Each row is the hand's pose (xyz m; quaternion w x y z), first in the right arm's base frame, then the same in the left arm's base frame.
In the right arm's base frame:
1: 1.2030 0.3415 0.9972 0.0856 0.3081 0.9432 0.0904
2: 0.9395 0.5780 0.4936 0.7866 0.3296 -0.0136 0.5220
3: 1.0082 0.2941 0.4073 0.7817 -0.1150 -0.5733 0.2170
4: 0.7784 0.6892 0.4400 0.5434 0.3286 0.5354 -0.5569
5: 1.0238 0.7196 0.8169 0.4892 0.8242 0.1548 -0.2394
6: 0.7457 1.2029 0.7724 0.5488 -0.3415 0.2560 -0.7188
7: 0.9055 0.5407 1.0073 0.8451 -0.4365 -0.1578 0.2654
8: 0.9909 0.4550 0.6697 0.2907 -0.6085 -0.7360 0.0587
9: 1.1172 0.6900 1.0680 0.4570 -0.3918 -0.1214 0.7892
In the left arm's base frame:
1: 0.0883 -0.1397 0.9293 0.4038 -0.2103 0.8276 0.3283
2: 0.1403 0.1026 0.3658 0.3450 0.1113 -0.2506 0.8977
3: 0.4268 0.0236 0.4324 0.2772 0.1442 -0.8547 0.4146
4: 0.0481 0.0971 0.1851 0.8716 0.3079 0.3815 -0.0018
5: -0.1400 0.0672 0.5936 0.4786 0.7223 0.2991 0.3998
6: -0.5527 0.2034 0.2415 0.8896 -0.0203 -0.1219 -0.4398
7: -0.1414 -0.2109 0.6639 0.5135 -0.3064 -0.7054 0.3806
8: 0.1437 -0.0308 0.5418 0.0598 0.1456 0.9753 0.1547
9: -0.2431 -0.0251 0.8249 0.0107 0.5489 0.5386 -0.6392

